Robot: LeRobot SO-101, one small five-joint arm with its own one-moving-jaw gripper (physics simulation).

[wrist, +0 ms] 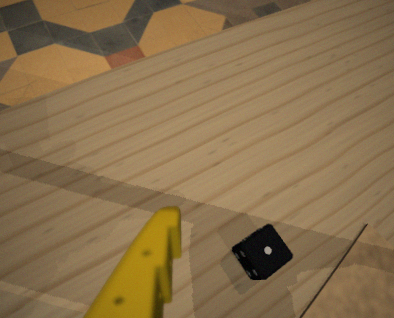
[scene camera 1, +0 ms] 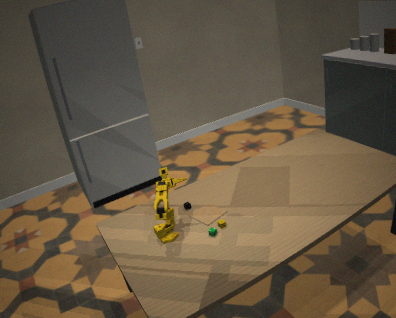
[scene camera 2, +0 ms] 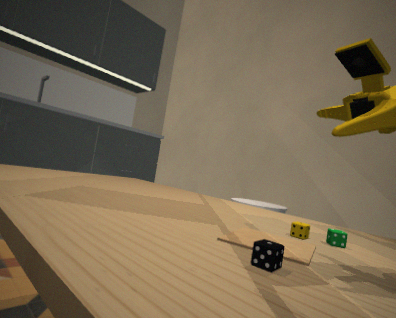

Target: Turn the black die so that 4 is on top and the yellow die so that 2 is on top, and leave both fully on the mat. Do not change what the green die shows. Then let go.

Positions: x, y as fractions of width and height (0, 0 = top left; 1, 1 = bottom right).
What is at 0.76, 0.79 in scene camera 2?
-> A mat.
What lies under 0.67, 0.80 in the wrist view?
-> A black die.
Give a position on a black die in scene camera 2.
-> At 0.68, 0.80
